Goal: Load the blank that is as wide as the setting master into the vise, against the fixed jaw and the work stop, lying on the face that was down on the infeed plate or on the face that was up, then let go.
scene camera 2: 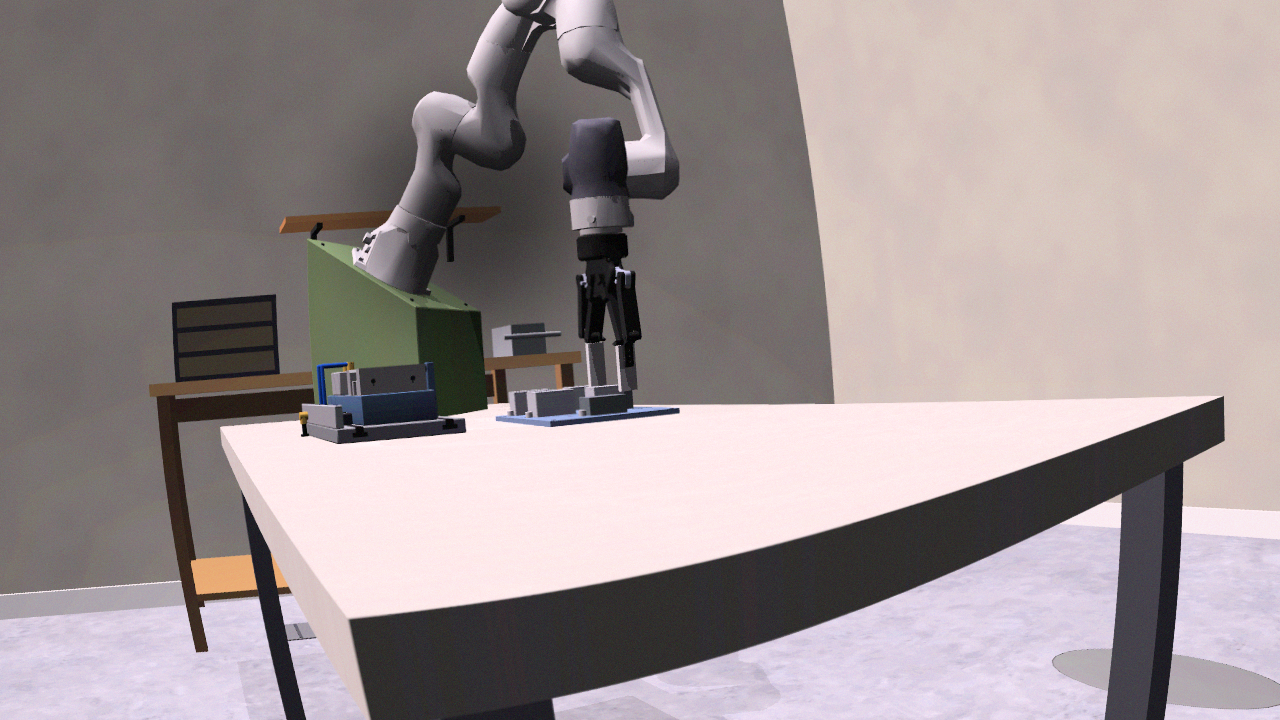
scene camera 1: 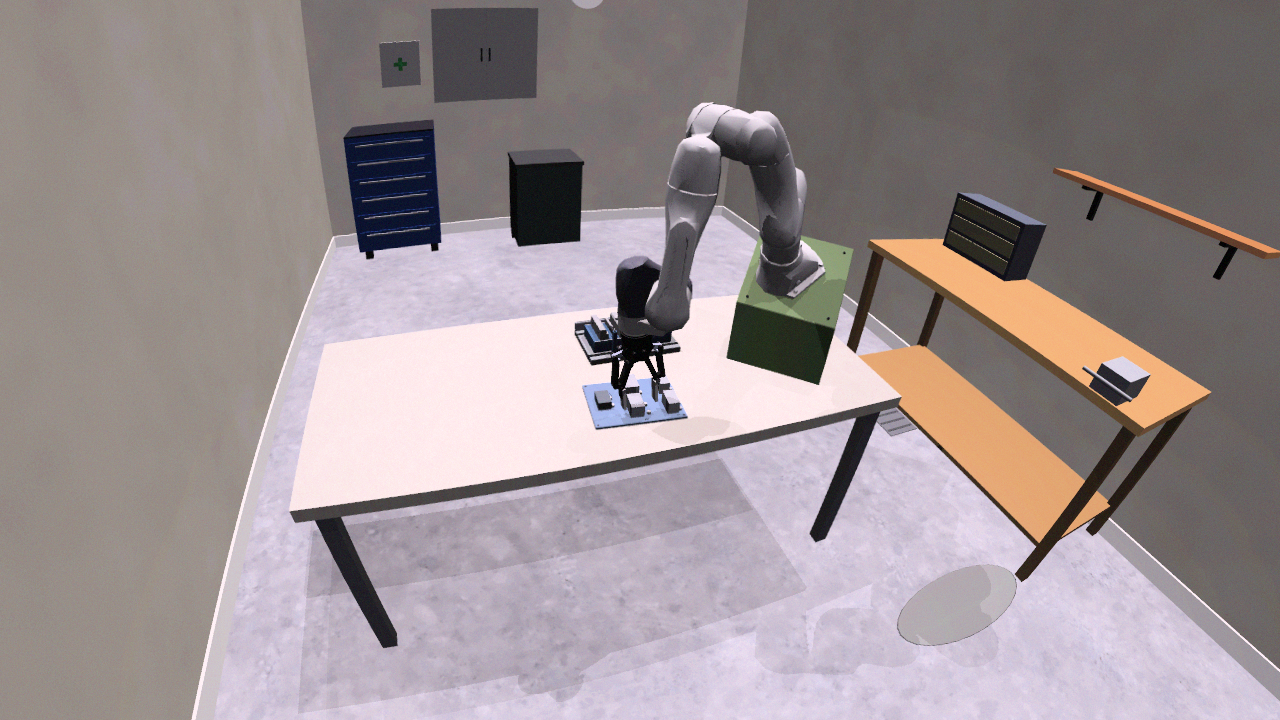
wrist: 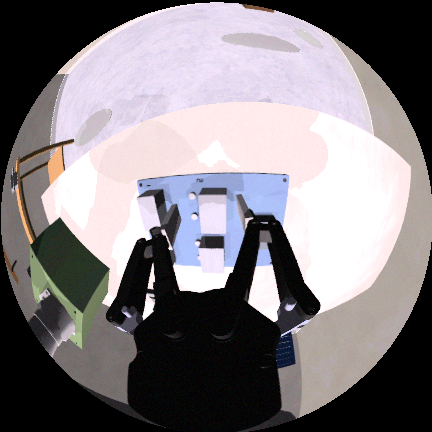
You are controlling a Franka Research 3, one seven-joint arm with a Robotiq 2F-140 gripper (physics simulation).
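Note:
The light-blue infeed plate [scene camera 1: 617,420] [scene camera 2: 556,420] [wrist: 255,184] bears several grey blanks. My gripper [scene camera 1: 640,390] [scene camera 2: 610,379] [wrist: 206,207] is partly open and points down low over the plate, with its pads on either side of a middle blank [wrist: 212,215], apart from it. A smaller-looking blank [wrist: 211,257] lies below it in the wrist view. A side blank [scene camera 1: 671,402] [wrist: 149,210] is outside one finger; another blank [scene camera 1: 603,400] [scene camera 2: 606,404] is outside the other, partly hidden in the wrist view. The blue vise [scene camera 1: 597,337] [scene camera 2: 393,409] stands apart. I cannot identify the setting master or compare widths.
The vise's grey base [scene camera 2: 384,432] is on the same table [scene camera 1: 429,411] [scene camera 2: 716,465]. The green pedestal [scene camera 1: 776,335] [scene camera 2: 362,331] [wrist: 70,270] carries the arm. White pins [wrist: 194,216] stand on the plate beside the blanks. An orange side bench [scene camera 1: 1029,313] is at the right.

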